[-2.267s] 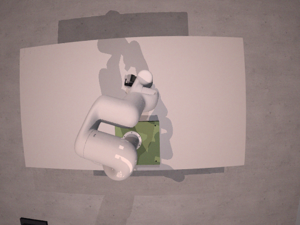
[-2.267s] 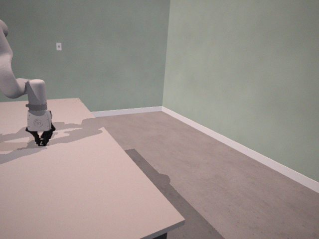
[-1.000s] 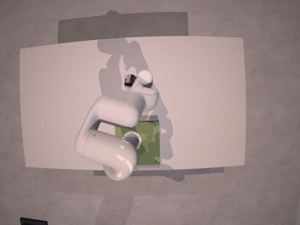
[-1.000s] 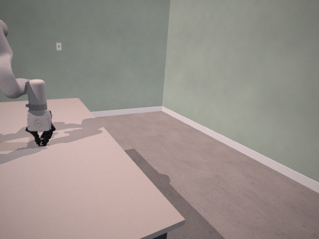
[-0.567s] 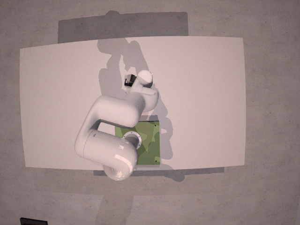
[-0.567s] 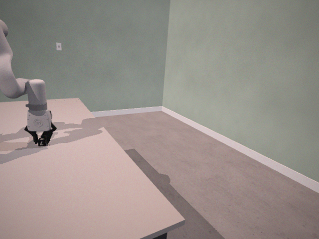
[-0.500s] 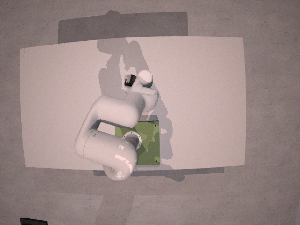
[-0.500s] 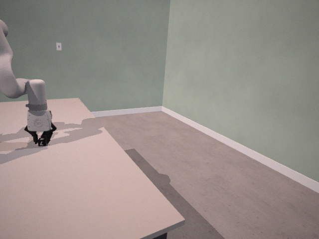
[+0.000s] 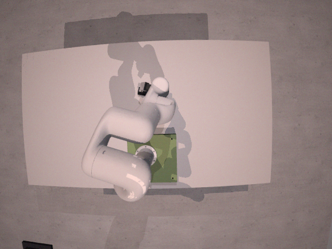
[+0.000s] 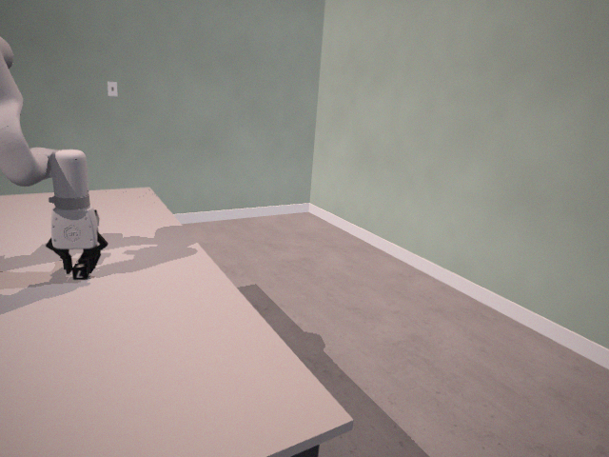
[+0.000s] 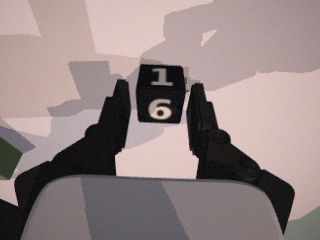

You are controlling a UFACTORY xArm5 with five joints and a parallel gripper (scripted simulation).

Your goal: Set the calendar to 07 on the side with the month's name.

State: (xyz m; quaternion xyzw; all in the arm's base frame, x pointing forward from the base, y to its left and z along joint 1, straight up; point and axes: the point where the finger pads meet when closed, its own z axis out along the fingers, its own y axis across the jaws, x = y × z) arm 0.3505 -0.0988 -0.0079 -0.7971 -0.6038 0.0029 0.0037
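My hand is 2 cm above the black cube. Round my hand: black calendar tray (11 cm to the left, 3 cm below, 2 cm ahead).
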